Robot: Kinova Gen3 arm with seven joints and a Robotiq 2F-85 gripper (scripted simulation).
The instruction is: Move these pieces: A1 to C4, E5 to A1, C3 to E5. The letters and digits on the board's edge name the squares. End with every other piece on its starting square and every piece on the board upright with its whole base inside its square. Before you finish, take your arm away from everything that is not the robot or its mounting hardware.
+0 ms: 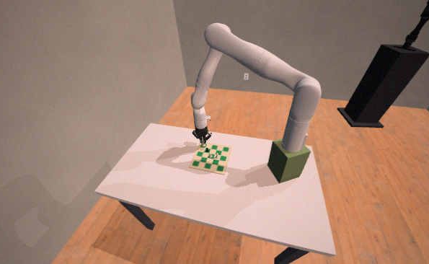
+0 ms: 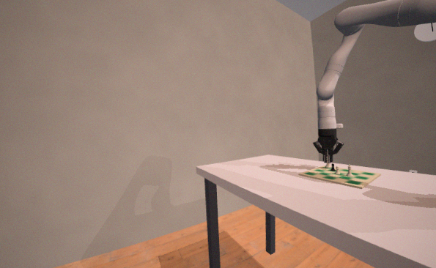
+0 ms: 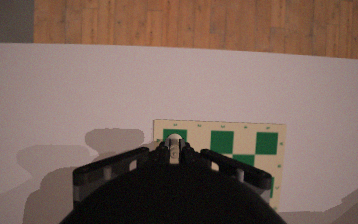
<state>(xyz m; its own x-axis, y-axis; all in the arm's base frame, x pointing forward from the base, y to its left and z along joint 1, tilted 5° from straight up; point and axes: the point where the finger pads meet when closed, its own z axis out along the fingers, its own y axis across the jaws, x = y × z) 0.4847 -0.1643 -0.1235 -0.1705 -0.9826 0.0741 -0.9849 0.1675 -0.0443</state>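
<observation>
Right now the tall white piece is 1 cm below my hand. Also, from my hand: black pawn (3 cm behind, 5 cm to the left, 3 cm below); chessboard (6 cm behind, 9 cm to the left, 4 cm below).
</observation>
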